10 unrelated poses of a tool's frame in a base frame.
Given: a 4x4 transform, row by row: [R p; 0 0 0 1], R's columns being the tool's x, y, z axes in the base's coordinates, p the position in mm. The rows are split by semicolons.
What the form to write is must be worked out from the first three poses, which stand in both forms.
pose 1, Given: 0.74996, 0.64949, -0.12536, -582.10; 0.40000, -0.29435, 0.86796, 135.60; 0.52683, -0.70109, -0.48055, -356.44; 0, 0, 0, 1
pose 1, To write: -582.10, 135.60, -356.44; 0.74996, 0.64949, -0.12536; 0.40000, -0.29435, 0.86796; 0.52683, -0.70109, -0.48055
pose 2, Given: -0.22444, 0.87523, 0.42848, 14.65; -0.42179, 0.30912, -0.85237, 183.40; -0.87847, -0.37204, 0.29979, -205.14; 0, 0, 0, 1
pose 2, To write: 14.65, 183.40, -205.14; -0.22444, 0.87523, 0.42848; -0.42179, 0.30912, -0.85237; -0.87847, -0.37204, 0.29979
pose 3, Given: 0.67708, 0.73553, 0.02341, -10.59; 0.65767, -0.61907, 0.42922, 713.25; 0.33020, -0.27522, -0.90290, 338.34; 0, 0, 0, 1
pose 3, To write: -10.59, 713.25, 338.34; 0.67708, 0.73553, 0.02341; 0.65767, -0.61907, 0.42922; 0.33020, -0.27522, -0.90290
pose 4, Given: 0.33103, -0.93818, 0.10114, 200.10; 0.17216, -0.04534, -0.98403, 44.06; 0.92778, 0.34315, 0.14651, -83.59; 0, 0, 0, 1
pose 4, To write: 200.10, 44.06, -83.59; 0.33103, -0.93818, 0.10114; 0.17216, -0.04534, -0.98403; 0.92778, 0.34315, 0.14651
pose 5, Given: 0.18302, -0.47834, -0.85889, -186.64; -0.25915, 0.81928, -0.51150, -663.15; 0.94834, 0.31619, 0.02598, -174.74; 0, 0, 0, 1
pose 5, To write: -186.64, -663.15, -174.74; 0.18302, -0.47834, -0.85889; -0.25915, 0.81928, -0.51150; 0.94834, 0.31619, 0.02598
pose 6, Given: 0.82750, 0.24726, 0.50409, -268.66; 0.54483, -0.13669, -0.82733, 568.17; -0.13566, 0.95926, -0.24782, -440.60; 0, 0, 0, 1
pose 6, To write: -268.66, 568.17, -440.60; 0.82750, 0.24726, 0.50409; 0.54483, -0.13669, -0.82733; -0.13566, 0.95926, -0.24782
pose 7, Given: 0.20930, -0.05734, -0.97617, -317.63; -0.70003, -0.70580, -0.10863, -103.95; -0.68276, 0.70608, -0.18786, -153.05; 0, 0, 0, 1
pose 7, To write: -317.63, -103.95, -153.05; 0.20930, -0.05734, -0.97617; -0.70003, -0.70580, -0.10863; -0.68276, 0.70608, -0.18786
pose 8, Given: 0.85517, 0.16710, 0.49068, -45.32; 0.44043, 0.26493, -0.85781, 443.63; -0.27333, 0.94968, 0.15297, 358.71; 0, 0, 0, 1
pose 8, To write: -45.32, 443.63, 358.71; 0.85517, 0.16710, 0.49068; 0.44043, 0.26493, -0.85781; -0.27333, 0.94968, 0.15297
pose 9, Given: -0.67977, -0.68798, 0.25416, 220.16; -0.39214, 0.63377, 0.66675, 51.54; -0.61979, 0.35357, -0.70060, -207.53; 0, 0, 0, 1
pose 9, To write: 220.16, 51.54, -207.53; -0.67977, -0.68798, 0.25416; -0.39214, 0.63377, 0.66675; -0.61979, 0.35357, -0.70060
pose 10, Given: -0.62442, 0.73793, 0.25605, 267.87; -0.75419, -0.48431, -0.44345, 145.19; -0.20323, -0.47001, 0.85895, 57.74; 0, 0, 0, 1
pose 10, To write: 267.87, 145.19, 57.74; -0.62442, 0.73793, 0.25605; -0.75419, -0.48431, -0.44345; -0.20323, -0.47001, 0.85895
